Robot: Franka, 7 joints.
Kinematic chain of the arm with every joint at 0, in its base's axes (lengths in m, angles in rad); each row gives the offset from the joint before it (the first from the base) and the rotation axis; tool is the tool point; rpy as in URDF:
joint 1: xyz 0 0 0.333 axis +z
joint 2: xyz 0 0 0 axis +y
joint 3: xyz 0 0 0.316 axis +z
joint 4: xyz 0.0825 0 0 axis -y
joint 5: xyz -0.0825 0 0.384 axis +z
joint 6: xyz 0 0 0 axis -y
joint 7: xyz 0.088 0 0 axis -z
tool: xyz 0 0 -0.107 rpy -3.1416 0 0
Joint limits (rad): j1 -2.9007..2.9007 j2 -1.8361..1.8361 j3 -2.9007..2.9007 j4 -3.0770..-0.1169 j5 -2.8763..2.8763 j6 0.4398..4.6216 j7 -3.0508..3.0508
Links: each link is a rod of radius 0.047 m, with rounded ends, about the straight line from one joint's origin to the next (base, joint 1, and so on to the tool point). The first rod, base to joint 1, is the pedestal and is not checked.
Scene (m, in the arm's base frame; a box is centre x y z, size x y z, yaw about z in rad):
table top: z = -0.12
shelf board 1: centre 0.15 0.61 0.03 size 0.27 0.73 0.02 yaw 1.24
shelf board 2: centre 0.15 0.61 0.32 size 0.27 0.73 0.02 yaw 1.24
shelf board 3: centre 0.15 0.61 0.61 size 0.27 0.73 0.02 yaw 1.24
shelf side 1: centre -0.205 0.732 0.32 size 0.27 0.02 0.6 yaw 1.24
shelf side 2: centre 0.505 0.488 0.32 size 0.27 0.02 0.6 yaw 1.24
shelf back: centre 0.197 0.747 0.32 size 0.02 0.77 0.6 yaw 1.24
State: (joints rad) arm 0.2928 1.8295 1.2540 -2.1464 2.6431 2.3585 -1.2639
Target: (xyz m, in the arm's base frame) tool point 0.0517 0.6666 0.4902
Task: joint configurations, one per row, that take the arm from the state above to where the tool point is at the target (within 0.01 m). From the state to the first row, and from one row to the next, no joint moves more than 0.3 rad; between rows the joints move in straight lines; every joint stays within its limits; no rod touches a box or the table.
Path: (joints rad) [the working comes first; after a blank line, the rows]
Joints at the target: 0.3944 1.5330 1.7860 -1.7911 2.6337 2.2275 -1.2639
Straight joint move there: touches shelf board 2.

1: 0.3380 1.8312 1.1990 -2.3790 2.5922 2.1829 -1.1508
2: 0.3832 1.8328 1.1440 -2.6117 2.5413 2.0074 -1.0378
3: 0.4283 1.8344 1.0891 -2.8444 2.4905 1.8318 -0.9247
4: 0.4735 1.8361 1.0341 -3.0770 2.4396 1.6563 -0.8116
5: 0.3278 1.8210 1.2628 -2.9819 2.4912 1.8703 -0.9247
6: 0.1821 1.8059 1.4916 -2.8868 2.5429 2.0844 -1.0378
7: 0.0363 1.7908 1.7204 -2.7917 2.5945 2.2985 -1.1508
8: -0.1094 1.7757 1.9491 -2.6966 2.6462 2.5125 -1.2639
9: 0.0165 1.7150 1.9083 -2.4702 2.6431 2.4413 -1.2639
10: 0.1425 1.6544 1.8676 -2.2438 2.6400 2.3700 -1.2639
11: 0.2684 1.5937 1.8268 -2.0174 2.6368 2.2987 -1.2639
12: 0.3944 1.5330 1.7860 -1.7911 2.6337 2.2275 -1.2639

